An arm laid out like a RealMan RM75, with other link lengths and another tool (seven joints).
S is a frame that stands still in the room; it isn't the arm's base.
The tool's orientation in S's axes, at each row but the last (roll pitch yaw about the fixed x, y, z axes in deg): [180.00, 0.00, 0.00]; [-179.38, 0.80, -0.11]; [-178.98, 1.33, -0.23]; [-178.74, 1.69, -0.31]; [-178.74, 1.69, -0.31]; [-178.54, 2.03, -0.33]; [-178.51, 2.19, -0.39]
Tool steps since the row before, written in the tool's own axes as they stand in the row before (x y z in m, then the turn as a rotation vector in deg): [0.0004, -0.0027, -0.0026, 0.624, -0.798, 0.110]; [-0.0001, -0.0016, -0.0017, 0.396, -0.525, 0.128]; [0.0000, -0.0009, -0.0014, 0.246, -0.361, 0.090]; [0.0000, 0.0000, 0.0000, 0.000, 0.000, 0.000]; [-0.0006, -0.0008, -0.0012, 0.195, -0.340, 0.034]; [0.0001, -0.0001, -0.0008, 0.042, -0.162, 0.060]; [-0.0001, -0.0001, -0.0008, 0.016, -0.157, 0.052]
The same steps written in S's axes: [0.0004, 0.0027, 0.0026, 0.624, 0.798, -0.110]; [-0.0001, 0.0016, 0.0017, 0.395, 0.526, -0.128]; [0.0000, 0.0009, 0.0014, 0.245, 0.362, -0.089]; [0.0000, 0.0000, 0.0000, 0.000, 0.000, 0.000]; [-0.0006, 0.0008, 0.0012, 0.196, 0.340, -0.032]; [0.0001, 0.0001, 0.0008, 0.041, 0.163, -0.057]; [-0.0001, 0.0001, 0.0008, 0.015, 0.158, -0.048]
